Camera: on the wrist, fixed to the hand. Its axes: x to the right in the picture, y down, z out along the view.
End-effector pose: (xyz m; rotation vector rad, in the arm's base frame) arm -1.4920 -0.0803 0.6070 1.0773 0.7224 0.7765
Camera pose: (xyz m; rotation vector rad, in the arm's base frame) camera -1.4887 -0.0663 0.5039 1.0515 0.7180 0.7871
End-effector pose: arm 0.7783 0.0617 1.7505 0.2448 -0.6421 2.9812
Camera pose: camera 0.7574 0.1632 1.7608 0.2318 -0.6779 2.9693
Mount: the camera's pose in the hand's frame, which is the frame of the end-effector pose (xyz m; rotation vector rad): 0.0271 -0.0940 -0.0357 -0.0252 0.0077 -0.0013
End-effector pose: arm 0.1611 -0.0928 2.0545 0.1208 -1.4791 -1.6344
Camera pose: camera 0.1162 -0.1486 1.9789 0.1139 -1.4524 -1.6513
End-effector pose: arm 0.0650 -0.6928 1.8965 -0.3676 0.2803 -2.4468
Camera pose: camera -0.0204 -0.6333 1.8953 -0.3694 0.3145 -2.4484
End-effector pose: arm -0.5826 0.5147 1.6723 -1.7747 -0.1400 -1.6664
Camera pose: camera -0.6564 0.5566 1.7326 -1.7870 -0.1172 -1.6826
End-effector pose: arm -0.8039 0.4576 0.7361 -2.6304 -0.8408 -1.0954
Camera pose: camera -0.8625 0.5343 0.7752 -2.6447 -0.8327 -1.1230
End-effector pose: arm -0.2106 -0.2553 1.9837 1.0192 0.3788 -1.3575
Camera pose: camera -0.2792 -0.2338 1.9084 1.0038 0.4015 -1.3472
